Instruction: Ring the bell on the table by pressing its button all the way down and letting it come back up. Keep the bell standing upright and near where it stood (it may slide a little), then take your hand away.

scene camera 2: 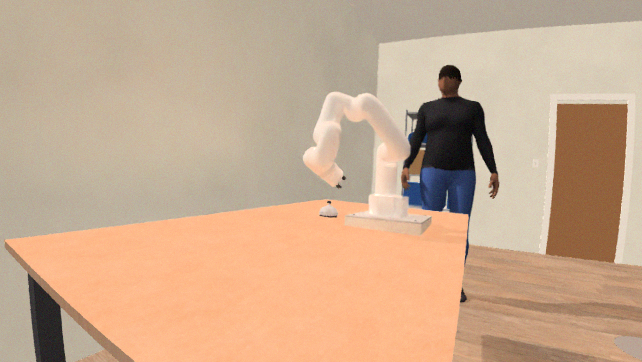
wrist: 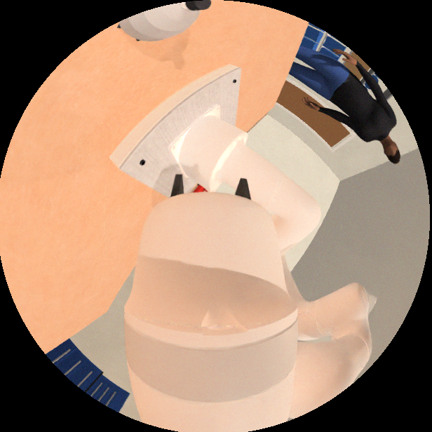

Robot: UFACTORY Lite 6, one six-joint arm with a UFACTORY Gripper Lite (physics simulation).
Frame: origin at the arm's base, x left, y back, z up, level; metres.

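Where they show: hand, its tool point: [scene camera 2: 340,181]; arm's base, origin of its link: [scene camera 2: 384,215].
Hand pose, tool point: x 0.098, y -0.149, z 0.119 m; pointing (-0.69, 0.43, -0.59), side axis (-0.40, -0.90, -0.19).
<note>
Things, the pixels of their top centre, and the offset from my tool point. Level surfaces: height alone.
- bell, centre of its top: [scene camera 2: 329,200] dx -0.101, dy -0.100, dz -0.089 m
- dark button, centre of its top: [scene camera 2: 329,200] dx -0.101, dy -0.100, dz -0.089 m
- table, height of its surface: dz -0.156 m
The bell [scene camera 2: 328,211] [wrist: 160,22] is a light dome with a dark base and a dark button [scene camera 2: 329,202] [wrist: 198,4] on top. In the scene view it stands upright on the table [scene camera 2: 225,270] [wrist: 65,150], left of the robot's base. In the wrist view part of it shows at the top edge. My gripper [scene camera 2: 341,182] [wrist: 210,186] is open, with its two black fingertips apart and nothing between them. It hangs above the bell and a little to its right in the scene view, tilted down toward the base, not touching the button.
The robot's base plate [scene camera 2: 385,226] [wrist: 185,115] stands right of the bell in the scene view. A person [scene camera 2: 448,135] [wrist: 352,95] in a black top and blue trousers stands behind the table. A shelf with blue bins is behind the person. A brown door [scene camera 2: 590,182] is at the right.
</note>
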